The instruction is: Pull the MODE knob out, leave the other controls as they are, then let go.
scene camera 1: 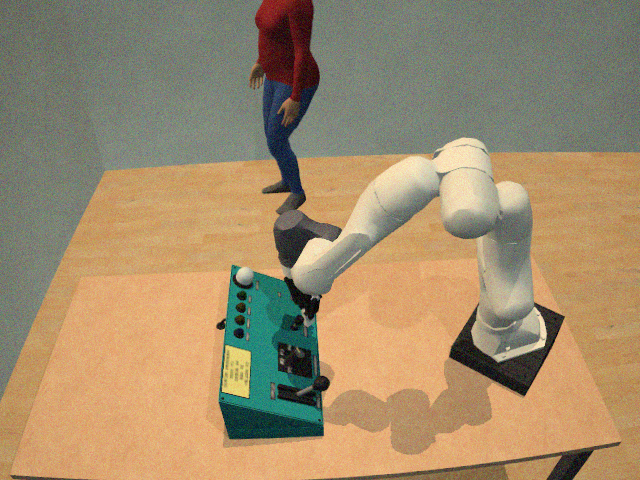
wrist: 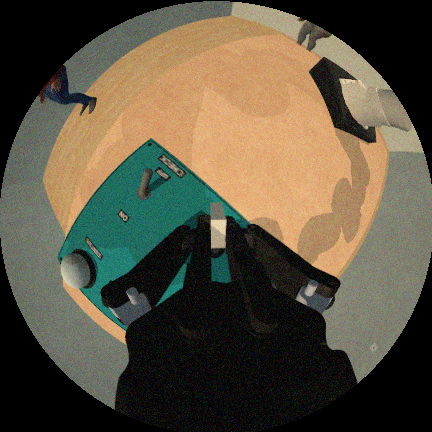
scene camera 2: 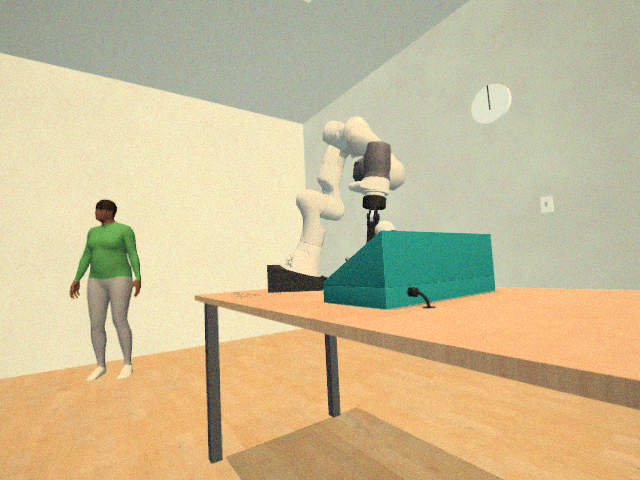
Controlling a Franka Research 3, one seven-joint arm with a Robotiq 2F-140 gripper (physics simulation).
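Observation:
The teal control panel stands on the table. The dark round MODE knob is on its sloped face, largely hidden by the fingers in the wrist view. My gripper is shut, with its pale pads together and nothing seen between them. The pads are low over the panel, right beside the knob, toward the panel's lower edge; whether they touch it is unclear. In scene camera 2 the fingertips are hidden behind the panel. How far the knob stands out cannot be told.
Near the gripper are a grey toggle switch, a gated lever and a black ball lever. A white dome and several round buttons line the upper edge. A black fitting is behind the panel.

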